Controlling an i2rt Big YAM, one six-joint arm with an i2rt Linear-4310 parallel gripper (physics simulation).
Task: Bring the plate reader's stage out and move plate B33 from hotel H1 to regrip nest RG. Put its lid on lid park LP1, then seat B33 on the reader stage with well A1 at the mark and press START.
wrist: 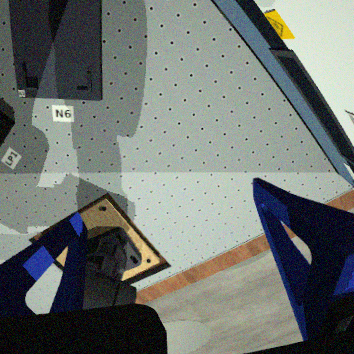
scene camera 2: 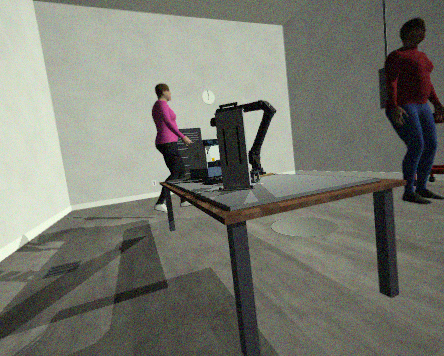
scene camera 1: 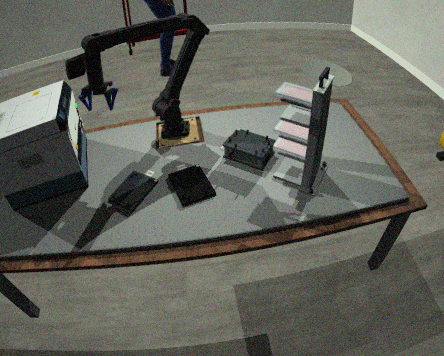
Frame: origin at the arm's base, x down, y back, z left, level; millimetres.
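Where they show: gripper, fingertip midpoint: (wrist: pixel 165 204) (scene camera 1: pixel 100 110); arm's base, link origin: (wrist: pixel 104 253) (scene camera 1: pixel 175 130).
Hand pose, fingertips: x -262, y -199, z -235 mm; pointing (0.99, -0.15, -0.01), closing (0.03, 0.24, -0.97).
Each offset is from my fingertips to the top centre of the thing.
My gripper (scene camera 1: pixel 99 105) (wrist: pixel 165 204) is open and empty, high beside the plate reader @(dx -65, dy +1, dz -327 mm) (scene camera 1: pixel 35 117) (scene camera 2: pixel 213 152) (wrist: pixel 320 30). No stage shows outside the reader. The hotel tower (scene camera 1: pixel 320 135) (scene camera 2: pixel 232 150) stands at the other end of the table, with several pale pink plates on its shelves in scene camera 1. Which plate is B33 cannot be read. The regrip nest @(dx +191, dy +11, dz +526 mm) (scene camera 1: pixel 248 150), a dark block with upright pins, stands between the arm base and hotel. The black lid park LP1 @(dx +247, dy -135, dz +309 mm) (scene camera 1: pixel 191 186) (wrist: pixel 4 120) is low on the table. The START button cannot be made out.
A dark nest labelled N6 @(dx +249, dy -149, dz +96 mm) (scene camera 1: pixel 132 193) (wrist: pixel 75 55) lies between LP1 and the reader. The arm base sits on a tan plate (scene camera 1: pixel 196 131) (wrist: pixel 142 250) near the table's wooden edge (scene camera 1: pixel 115 125) (wrist: pixel 215 262). Two people (scene camera 2: pixel 167 125) (scene camera 2: pixel 410 85) stand beyond the table.
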